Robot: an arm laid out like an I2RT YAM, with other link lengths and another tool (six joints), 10 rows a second.
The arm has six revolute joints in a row. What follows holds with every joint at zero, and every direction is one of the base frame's.
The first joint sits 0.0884 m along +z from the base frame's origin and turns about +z.
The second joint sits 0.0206 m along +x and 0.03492 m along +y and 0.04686 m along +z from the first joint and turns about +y.
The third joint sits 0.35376 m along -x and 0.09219 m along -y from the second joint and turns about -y.
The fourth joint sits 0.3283 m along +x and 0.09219 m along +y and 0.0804 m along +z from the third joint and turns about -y.
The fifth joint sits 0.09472 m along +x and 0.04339 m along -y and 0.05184 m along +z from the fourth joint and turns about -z.
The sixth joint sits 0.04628 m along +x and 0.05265 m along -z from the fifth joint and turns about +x.
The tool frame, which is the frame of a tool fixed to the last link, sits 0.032 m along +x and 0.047 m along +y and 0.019 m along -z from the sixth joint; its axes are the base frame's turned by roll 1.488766, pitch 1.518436 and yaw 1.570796 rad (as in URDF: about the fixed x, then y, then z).
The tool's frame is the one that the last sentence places.
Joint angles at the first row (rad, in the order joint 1, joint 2, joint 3, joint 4, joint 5, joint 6):
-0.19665, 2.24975, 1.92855, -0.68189, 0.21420, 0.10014
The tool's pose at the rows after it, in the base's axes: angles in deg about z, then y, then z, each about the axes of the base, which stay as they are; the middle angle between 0 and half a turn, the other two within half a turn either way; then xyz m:
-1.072, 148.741, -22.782, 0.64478, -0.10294, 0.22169
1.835, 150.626, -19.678, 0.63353, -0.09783, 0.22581
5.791, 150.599, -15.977, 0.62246, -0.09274, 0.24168
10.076, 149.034, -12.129, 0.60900, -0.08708, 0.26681
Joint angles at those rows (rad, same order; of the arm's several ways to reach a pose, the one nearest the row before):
-0.19665, 2.23335, 1.90832, -0.72194, 0.18483, 0.10319
-0.19665, 2.20857, 1.88318, -0.75056, 0.15278, 0.10929
-0.19665, 2.16468, 1.85529, -0.76390, 0.12112, 0.12151
-0.19666, 2.10023, 1.81873, -0.76432, 0.08831, 0.13713

